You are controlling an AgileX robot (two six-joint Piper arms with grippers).
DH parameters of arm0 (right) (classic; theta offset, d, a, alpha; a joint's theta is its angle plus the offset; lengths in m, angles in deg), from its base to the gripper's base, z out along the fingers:
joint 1: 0 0.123 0 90
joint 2: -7.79 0 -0.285 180
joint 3: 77.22 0 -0.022 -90
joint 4: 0 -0.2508 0 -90
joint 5: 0 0 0.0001 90
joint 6: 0 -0.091 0 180
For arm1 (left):
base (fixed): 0 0 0 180
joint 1: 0 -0.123 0 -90
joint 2: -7.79 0 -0.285 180
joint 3: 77.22 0 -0.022 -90
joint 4: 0 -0.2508 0 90
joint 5: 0 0 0.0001 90
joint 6: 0 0.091 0 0
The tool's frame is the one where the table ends.
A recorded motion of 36 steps. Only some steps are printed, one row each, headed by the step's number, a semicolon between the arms.
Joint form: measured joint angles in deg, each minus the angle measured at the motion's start. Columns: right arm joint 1, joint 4, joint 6, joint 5, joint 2, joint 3; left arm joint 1, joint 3, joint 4, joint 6, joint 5, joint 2.
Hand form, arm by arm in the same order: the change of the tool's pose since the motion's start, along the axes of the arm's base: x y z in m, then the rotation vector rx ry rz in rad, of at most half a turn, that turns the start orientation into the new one. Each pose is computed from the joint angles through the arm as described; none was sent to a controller.
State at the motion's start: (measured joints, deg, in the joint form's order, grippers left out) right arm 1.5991 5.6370 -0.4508 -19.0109 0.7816 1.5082; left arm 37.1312 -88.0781 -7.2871 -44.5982 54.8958 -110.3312
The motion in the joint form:
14: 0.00 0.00 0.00 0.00 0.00 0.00; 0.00 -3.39 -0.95 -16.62 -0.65 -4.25
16: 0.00 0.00 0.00 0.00 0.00 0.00; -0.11 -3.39 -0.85 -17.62 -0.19 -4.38
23: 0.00 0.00 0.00 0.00 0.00 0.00; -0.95 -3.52 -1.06 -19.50 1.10 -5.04
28: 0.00 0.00 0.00 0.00 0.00 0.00; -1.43 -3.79 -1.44 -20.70 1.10 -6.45
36: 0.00 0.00 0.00 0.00 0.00 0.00; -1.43 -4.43 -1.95 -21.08 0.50 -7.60
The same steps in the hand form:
14: 0.0000 0.0000 0.0000 0.0000 0.0000 0.0000; 0.0144 -0.0095 -0.0143 -0.0758 0.0221 0.2677
16: 0.0000 0.0000 0.0000 0.0000 0.0000 0.0000; 0.0144 -0.0086 -0.0155 -0.0750 0.0318 0.2882
23: 0.0000 0.0000 0.0000 0.0000 0.0000 0.0000; 0.0178 -0.0028 -0.0203 -0.0595 0.0530 0.3371
28: 0.0000 0.0000 0.0000 0.0000 0.0000 0.0000; 0.0225 -0.0011 -0.0294 -0.0472 0.0638 0.3640
36: 0.0000 0.0000 0.0000 0.0000 0.0000 0.0000; 0.0263 -0.0032 -0.0348 -0.0446 0.0577 0.3657

